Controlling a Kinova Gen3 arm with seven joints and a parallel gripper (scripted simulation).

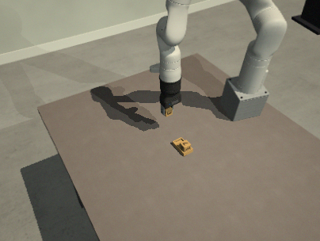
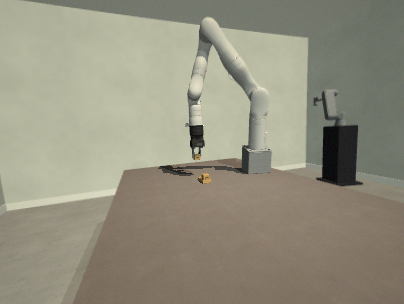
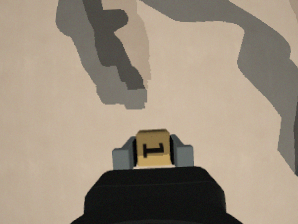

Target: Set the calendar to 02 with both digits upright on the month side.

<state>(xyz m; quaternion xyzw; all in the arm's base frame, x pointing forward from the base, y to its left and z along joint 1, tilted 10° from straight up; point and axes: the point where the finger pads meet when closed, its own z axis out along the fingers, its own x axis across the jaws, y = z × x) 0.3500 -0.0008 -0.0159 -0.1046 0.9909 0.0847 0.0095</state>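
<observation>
My hand is 2 cm past the tray, 11 cm to the right of it and 12 cm above it. The rest, counted from my hand: orange cube: 1 cm below.
</observation>
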